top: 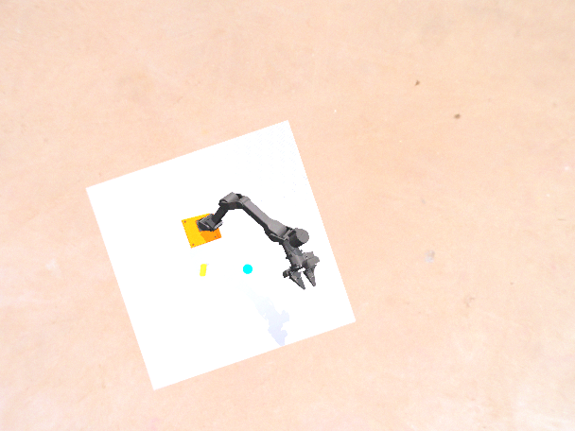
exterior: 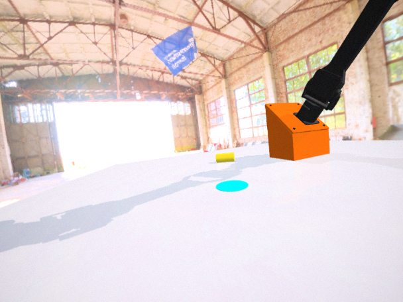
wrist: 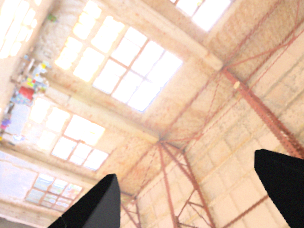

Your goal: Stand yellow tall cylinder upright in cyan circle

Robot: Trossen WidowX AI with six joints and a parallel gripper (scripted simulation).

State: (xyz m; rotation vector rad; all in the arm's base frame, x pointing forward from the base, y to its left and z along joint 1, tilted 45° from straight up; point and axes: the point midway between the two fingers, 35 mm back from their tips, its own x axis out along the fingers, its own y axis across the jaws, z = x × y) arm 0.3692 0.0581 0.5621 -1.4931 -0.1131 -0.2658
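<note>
Now: the yellow cylinder 16 cm behind my gripper tip, 58 cm to the right of it and 47 cm below it. Round my gripper tip: cyan circle 7 cm behind, 33 cm to the right, 48 cm below.
</note>
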